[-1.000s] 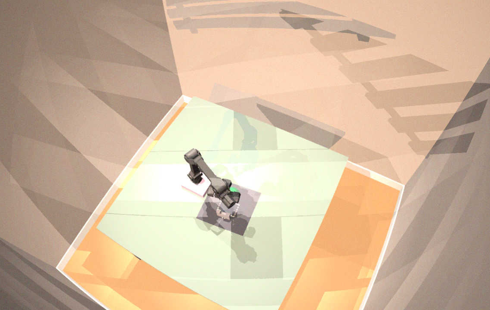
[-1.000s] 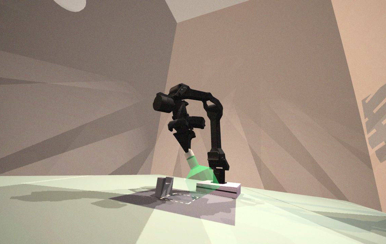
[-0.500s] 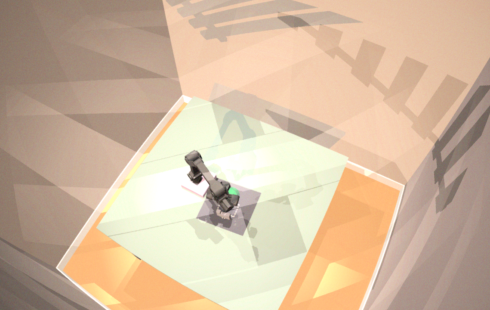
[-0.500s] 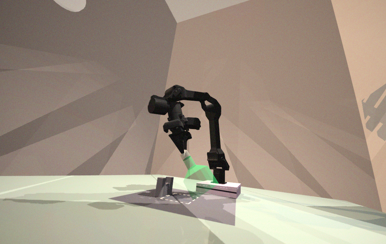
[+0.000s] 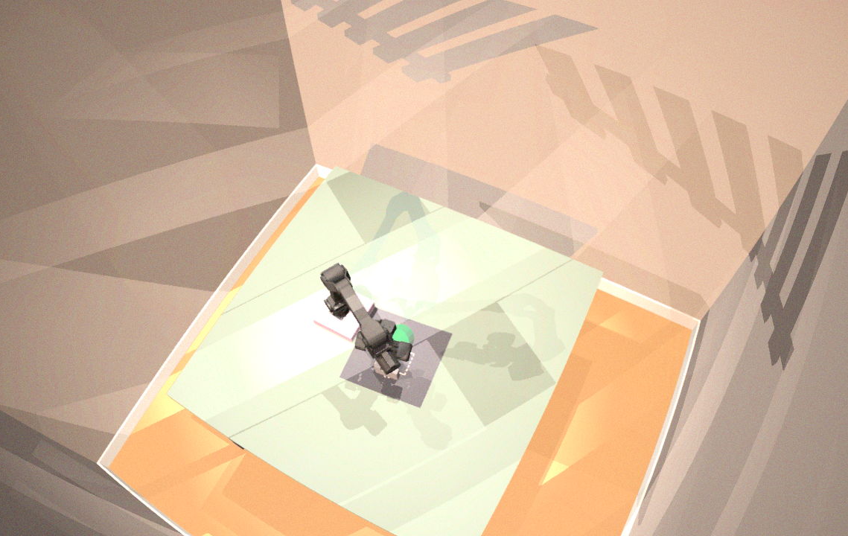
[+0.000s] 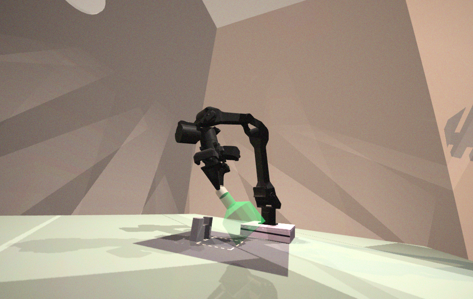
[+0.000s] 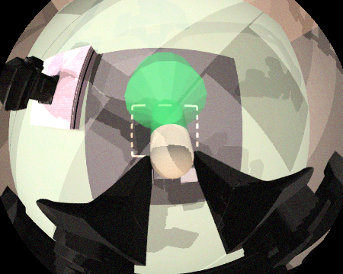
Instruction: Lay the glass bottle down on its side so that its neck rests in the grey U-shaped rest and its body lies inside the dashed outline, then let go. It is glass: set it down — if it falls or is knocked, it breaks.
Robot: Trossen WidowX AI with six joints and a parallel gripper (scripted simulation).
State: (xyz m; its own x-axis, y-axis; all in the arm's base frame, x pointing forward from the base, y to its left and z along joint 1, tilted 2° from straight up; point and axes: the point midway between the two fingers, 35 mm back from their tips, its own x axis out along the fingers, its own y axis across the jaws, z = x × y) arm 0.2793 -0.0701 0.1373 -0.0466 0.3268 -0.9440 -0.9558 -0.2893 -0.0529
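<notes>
My gripper tip is 10 mm past the green glass bottle, 40 mm to the right of it and 40 mm above it. The rest, counted from my gripper tip: dark grey mat: 10 mm behind, 40 mm to the left, 140 mm below.
</notes>
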